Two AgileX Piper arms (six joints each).
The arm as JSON. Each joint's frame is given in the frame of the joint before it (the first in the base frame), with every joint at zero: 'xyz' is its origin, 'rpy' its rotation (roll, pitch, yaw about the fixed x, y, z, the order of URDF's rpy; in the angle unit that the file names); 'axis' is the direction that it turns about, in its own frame. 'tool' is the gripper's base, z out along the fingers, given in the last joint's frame.
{
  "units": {
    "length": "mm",
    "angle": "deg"
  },
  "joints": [
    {
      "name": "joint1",
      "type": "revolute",
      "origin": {
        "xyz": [
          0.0,
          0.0,
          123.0
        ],
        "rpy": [
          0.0,
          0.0,
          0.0
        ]
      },
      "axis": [
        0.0,
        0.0,
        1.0
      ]
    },
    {
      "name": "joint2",
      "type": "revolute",
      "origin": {
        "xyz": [
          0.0,
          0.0,
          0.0
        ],
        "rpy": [
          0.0,
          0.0,
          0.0
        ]
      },
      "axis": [
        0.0,
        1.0,
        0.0
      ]
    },
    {
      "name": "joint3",
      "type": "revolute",
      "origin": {
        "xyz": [
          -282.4,
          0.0,
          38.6
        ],
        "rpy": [
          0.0,
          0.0,
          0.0
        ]
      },
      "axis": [
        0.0,
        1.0,
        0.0
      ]
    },
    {
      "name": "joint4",
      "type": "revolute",
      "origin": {
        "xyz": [
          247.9,
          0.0,
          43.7
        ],
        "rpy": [
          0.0,
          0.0,
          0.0
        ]
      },
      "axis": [
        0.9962,
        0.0,
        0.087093
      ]
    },
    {
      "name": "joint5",
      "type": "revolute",
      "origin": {
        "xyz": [
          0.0,
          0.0,
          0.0
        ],
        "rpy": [
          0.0,
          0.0,
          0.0
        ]
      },
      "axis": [
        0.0,
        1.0,
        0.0
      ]
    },
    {
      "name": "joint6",
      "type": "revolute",
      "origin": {
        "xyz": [
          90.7,
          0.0,
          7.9
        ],
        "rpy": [
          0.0,
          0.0,
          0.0
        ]
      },
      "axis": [
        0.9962,
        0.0,
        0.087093
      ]
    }
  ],
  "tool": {
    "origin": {
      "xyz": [
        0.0,
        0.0,
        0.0
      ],
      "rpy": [
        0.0,
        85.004,
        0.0
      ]
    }
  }
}
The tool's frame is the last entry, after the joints.
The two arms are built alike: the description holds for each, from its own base.
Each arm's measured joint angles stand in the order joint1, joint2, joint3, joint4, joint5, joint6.
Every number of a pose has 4 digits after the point.
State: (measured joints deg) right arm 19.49 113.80 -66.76 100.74 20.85 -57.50; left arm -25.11 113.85 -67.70 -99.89 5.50 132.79
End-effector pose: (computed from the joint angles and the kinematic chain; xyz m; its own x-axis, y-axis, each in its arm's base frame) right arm 0.3829 0.1693 0.1617 -0.8150 0.4016 -0.4178 -0.0091 0.7120 0.7021; left arm 0.3784 -0.1869 0.1587 -0.2264 0.7026 -0.6746 0.7269 0.5829 0.3631
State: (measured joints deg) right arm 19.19 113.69 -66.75 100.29 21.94 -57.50; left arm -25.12 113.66 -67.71 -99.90 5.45 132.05
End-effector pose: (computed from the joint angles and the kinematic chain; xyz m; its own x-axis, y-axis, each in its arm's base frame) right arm 0.3827 0.1687 0.1629 -0.8194 0.3936 -0.4168 -0.0209 0.7061 0.7078; left arm 0.3783 -0.1868 0.1601 -0.2340 0.6942 -0.6807 0.7224 0.5927 0.3561
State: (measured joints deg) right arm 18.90 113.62 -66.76 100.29 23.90 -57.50; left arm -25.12 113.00 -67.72 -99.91 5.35 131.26
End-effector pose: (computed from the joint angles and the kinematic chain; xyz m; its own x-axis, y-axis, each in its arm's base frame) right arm 0.3821 0.1692 0.1646 -0.8273 0.3869 -0.4074 -0.0347 0.6886 0.7243; left arm 0.3780 -0.1865 0.1650 -0.2375 0.6829 -0.6909 0.7145 0.6047 0.3520
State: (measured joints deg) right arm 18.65 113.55 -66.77 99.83 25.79 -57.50; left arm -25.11 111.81 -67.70 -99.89 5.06 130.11
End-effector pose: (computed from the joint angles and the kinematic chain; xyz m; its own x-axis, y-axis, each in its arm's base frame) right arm 0.3811 0.1699 0.1662 -0.8361 0.3729 -0.4023 -0.0531 0.6750 0.7359; left arm 0.3773 -0.1856 0.1735 -0.2409 0.6660 -0.7060 0.7006 0.6227 0.3484
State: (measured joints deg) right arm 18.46 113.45 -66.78 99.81 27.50 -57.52; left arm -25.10 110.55 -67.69 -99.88 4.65 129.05
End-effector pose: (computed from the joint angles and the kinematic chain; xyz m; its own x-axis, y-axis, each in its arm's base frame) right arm 0.3803 0.1706 0.1680 -0.8429 0.3650 -0.3954 -0.0663 0.6587 0.7495; left arm 0.3765 -0.1844 0.1826 -0.2427 0.6497 -0.7204 0.6855 0.6403 0.3465
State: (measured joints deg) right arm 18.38 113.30 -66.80 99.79 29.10 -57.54; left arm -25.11 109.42 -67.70 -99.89 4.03 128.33
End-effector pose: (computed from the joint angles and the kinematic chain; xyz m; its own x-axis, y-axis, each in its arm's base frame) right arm 0.3792 0.1720 0.1703 -0.8492 0.3560 -0.3900 -0.0805 0.6427 0.7619; left arm 0.3757 -0.1831 0.1907 -0.2429 0.6381 -0.7306 0.6704 0.6548 0.3490
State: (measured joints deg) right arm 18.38 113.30 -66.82 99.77 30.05 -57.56; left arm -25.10 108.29 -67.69 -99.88 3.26 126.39
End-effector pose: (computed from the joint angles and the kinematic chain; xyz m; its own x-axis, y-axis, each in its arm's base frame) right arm 0.3784 0.1731 0.1710 -0.8537 0.3494 -0.3861 -0.0885 0.6333 0.7688; left arm 0.3749 -0.1813 0.1987 -0.2579 0.6127 -0.7471 0.6482 0.6831 0.3364
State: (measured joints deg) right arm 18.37 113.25 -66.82 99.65 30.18 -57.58; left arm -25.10 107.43 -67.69 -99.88 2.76 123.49
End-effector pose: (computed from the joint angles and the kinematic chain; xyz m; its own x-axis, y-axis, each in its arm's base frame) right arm 0.3782 0.1732 0.1714 -0.8542 0.3469 -0.3873 -0.0916 0.6329 0.7688; left arm 0.3741 -0.1800 0.2048 -0.2834 0.5743 -0.7680 0.6250 0.7180 0.3064
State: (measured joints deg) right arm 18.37 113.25 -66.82 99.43 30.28 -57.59; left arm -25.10 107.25 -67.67 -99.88 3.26 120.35
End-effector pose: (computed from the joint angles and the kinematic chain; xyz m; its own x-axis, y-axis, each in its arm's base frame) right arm 0.3780 0.1733 0.1714 -0.8552 0.3429 -0.3887 -0.0948 0.6338 0.7677; left arm 0.3735 -0.1806 0.2061 -0.3121 0.5315 -0.7875 0.6133 0.7457 0.2603
